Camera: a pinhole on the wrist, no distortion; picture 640 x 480 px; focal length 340.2 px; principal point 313.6 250.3 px. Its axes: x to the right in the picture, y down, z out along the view. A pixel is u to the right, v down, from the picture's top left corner.
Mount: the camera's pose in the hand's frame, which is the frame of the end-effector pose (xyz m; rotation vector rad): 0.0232 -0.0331 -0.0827 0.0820 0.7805 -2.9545
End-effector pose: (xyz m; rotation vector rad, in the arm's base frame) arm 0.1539 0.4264 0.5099 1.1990 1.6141 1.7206
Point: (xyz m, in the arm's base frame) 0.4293 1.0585 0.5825
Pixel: 33.4 43.0
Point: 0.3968 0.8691 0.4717
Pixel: 132.0 97.5
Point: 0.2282 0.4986 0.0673
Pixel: 424.4 440.9
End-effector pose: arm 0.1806 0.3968 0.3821 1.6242 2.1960 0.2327
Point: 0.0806 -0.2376 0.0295
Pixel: 618.7 292.4
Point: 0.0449 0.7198 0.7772
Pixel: behind the camera
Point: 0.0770 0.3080 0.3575
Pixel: 549.3 371.1
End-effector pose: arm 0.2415 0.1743 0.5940 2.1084 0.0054 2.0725
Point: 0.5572 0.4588 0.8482
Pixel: 88.9 305.9
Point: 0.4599 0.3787 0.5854
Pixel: 306.1 287.4
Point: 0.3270 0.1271 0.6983
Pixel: outside the picture
